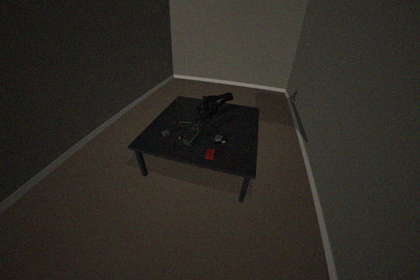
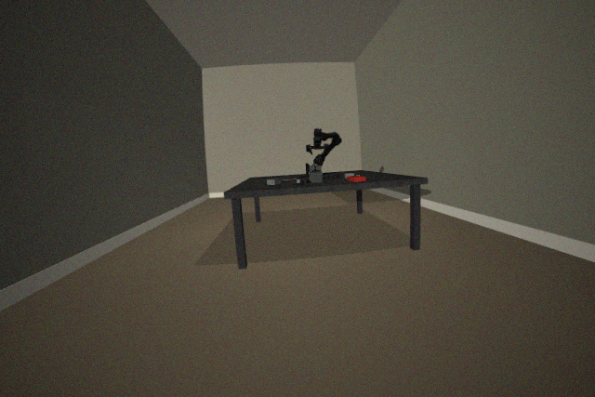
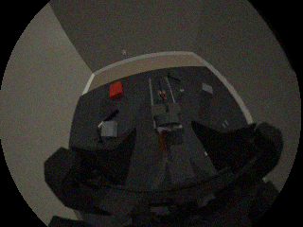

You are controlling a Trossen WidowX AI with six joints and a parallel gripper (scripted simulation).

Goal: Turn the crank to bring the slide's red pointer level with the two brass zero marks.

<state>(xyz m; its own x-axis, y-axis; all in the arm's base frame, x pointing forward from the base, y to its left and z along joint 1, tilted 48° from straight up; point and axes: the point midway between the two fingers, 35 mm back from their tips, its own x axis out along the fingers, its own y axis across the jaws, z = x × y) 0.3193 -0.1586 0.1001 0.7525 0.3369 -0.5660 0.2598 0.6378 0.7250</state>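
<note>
My gripper tip is 20 mm past the crank handle, 10 mm to the right of it and 100 mm above it. Round my gripper tip: red pointer 140 mm ahead, 70 mm to the right, 110 mm below.
</note>
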